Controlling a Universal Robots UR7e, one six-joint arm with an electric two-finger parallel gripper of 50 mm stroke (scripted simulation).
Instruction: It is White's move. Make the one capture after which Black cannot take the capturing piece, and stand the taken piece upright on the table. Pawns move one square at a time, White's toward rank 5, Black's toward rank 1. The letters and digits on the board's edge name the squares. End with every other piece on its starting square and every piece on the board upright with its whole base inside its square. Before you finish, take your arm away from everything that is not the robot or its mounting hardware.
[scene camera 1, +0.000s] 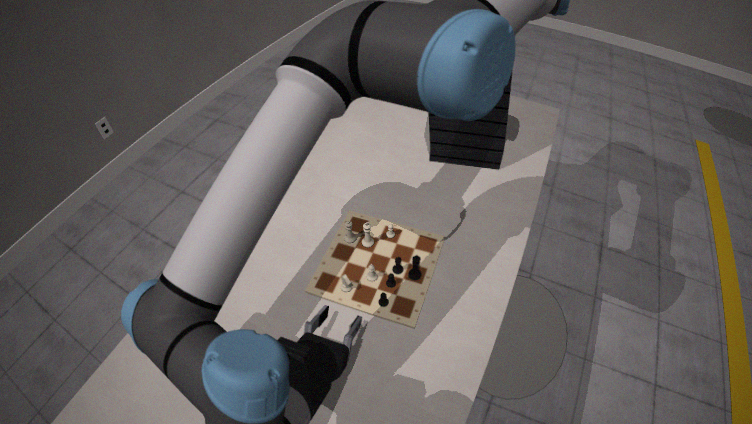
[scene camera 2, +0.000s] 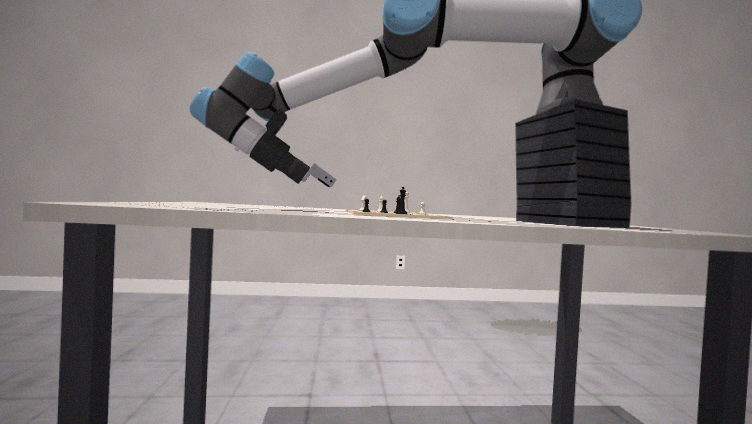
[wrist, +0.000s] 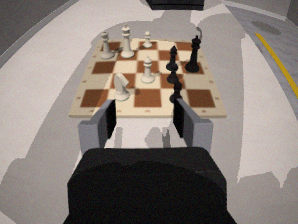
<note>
In view: my gripper (scene camera 1: 342, 316) and a chessboard (scene camera 1: 406, 298).
The chessboard also shows in the wrist view (wrist: 199, 90). My gripper also shows in scene camera 2 (scene camera 2: 332, 183) and in the wrist view (wrist: 144, 111).
</note>
